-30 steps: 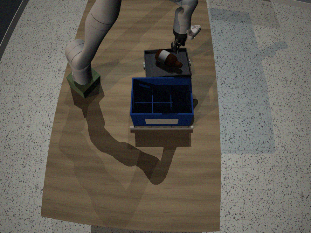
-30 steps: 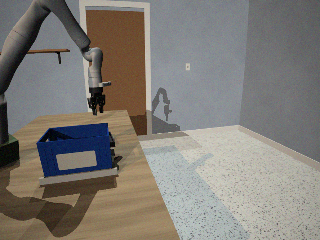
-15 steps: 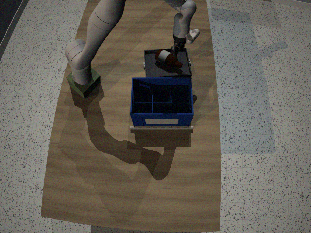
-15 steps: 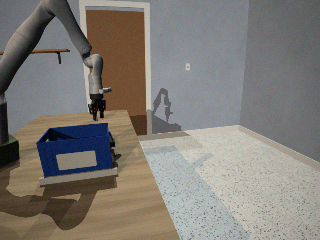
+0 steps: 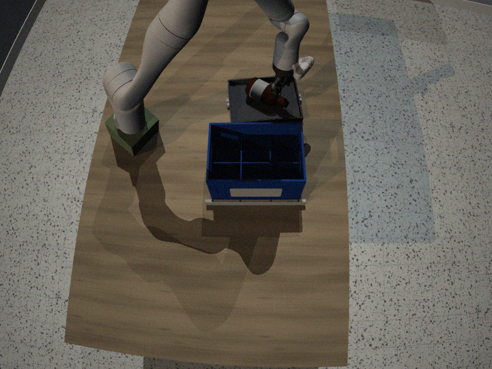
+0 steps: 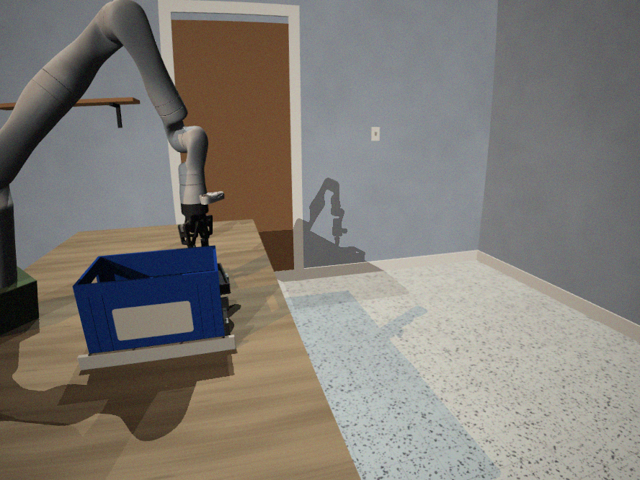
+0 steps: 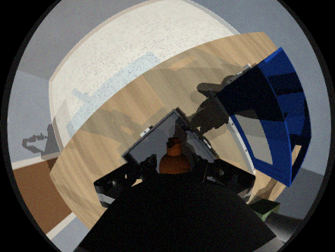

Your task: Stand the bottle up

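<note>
Right now my hand is 40 mm past the brown bottle, 20 mm to the right of it and 80 mm above it. Round my hand: tray 60 mm behind, 20 mm to the left, 100 mm below; then blue crate 90 mm behind, 260 mm to the right, 30 mm below.
</note>
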